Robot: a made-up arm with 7 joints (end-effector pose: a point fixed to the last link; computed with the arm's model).
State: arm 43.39 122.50 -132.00 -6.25 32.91 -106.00 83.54
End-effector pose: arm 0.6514 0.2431 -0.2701 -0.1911 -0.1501 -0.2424 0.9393
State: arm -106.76 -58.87 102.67 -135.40 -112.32 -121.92 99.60
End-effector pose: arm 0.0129 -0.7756 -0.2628 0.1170 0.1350 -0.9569 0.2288
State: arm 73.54 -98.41 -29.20 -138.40 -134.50 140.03 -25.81
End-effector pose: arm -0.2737 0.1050 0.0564 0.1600 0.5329 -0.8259 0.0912
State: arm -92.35 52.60 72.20 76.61 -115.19 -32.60 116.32
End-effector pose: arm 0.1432 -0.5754 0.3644 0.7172 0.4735 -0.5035 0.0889
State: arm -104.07 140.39 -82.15 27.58 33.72 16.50 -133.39
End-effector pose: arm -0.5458 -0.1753 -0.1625 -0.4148 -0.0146 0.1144 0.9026
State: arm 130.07 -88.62 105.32 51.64 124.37 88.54 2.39
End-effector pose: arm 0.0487 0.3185 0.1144 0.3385 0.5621 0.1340 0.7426
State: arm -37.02 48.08 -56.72 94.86 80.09 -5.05 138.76
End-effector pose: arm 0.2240 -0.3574 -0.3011 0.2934 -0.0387 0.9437 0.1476
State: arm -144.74 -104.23 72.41 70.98 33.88 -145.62 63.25
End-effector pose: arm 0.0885 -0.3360 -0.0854 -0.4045 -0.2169 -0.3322 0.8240
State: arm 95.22 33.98 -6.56 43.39 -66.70 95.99 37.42
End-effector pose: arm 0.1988 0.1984 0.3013 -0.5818 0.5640 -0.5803 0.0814
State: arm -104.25 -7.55 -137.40 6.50 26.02 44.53 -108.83
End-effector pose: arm -0.0342 -0.6367 0.2186 0.6613 0.3658 0.6397 0.1404
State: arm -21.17 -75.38 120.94 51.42 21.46 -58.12 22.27
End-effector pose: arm 0.4527 0.0494 -0.1934 0.1842 -0.5398 0.5441 0.6153
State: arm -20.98 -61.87 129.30 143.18 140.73 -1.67 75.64
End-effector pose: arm 0.0680 -0.3774 -0.0796 0.6675 0.1459 0.5418 0.4895
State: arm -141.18 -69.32 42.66 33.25 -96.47 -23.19 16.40
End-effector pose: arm -0.6195 -0.3151 -0.0721 -0.7092 -0.1373 -0.2825 0.6312
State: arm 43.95 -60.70 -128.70 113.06 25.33 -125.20 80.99
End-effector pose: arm -0.0856 0.5036 -0.0281 -0.2008 0.7175 -0.1625 0.6469
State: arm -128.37 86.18 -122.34 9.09 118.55 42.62 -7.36
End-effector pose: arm -0.3447 -0.1697 0.2345 0.4247 0.2875 -0.2539 0.8201
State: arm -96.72 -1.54 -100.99 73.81 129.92 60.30 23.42
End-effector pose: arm -0.0715 -0.4100 0.1921 0.2056 0.0264 0.0359 0.9776
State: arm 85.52 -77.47 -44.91 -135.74 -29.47 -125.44 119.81
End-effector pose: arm 0.1397 0.0254 -0.2380 -0.7218 0.1085 -0.2010 0.6533
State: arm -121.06 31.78 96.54 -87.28 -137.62 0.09 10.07
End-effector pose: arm -0.6026 -0.2968 -0.2204 0.8277 0.0725 0.4434 0.3363
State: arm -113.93 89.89 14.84 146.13 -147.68 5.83 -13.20
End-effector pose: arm -0.0051 -0.0365 0.3808 -0.3589 0.5904 0.7082 0.1449
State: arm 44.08 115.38 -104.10 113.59 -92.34 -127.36 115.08
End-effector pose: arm 0.0530 -0.1687 -0.3937 0.1898 -0.5050 0.8414 0.0304
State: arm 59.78 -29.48 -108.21 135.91 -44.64 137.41 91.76
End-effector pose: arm -0.3123 0.1498 0.1581 -0.0848 0.9358 0.1266 0.3180
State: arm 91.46 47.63 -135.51 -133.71 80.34 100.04 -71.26
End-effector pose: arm 0.3396 0.5292 0.0876 0.1943 -0.0508 -0.1864 0.9617
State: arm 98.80 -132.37 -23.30 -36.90 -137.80 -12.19 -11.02
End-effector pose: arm -0.3531 0.2821 0.1179 -0.8656 0.0174 -0.2813 0.4139
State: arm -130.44 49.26 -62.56 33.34 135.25 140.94 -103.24
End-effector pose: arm -0.3922 -0.4483 0.2385 0.7696 -0.5980 0.2008 0.0990
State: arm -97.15 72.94 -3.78 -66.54 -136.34 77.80 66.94
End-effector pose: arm -0.5022 -0.3663 0.0300 -0.0740 0.0063 -0.5369 0.8404
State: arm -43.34 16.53 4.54 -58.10 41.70 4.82 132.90
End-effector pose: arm 0.0597 -0.1113 0.3492 -0.6437 0.7362 0.1820 0.1026
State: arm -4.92 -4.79 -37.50 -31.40 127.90 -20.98 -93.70
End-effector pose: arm 0.5781 -0.1090 0.0363 0.0322 -0.5342 -0.8442 0.0310
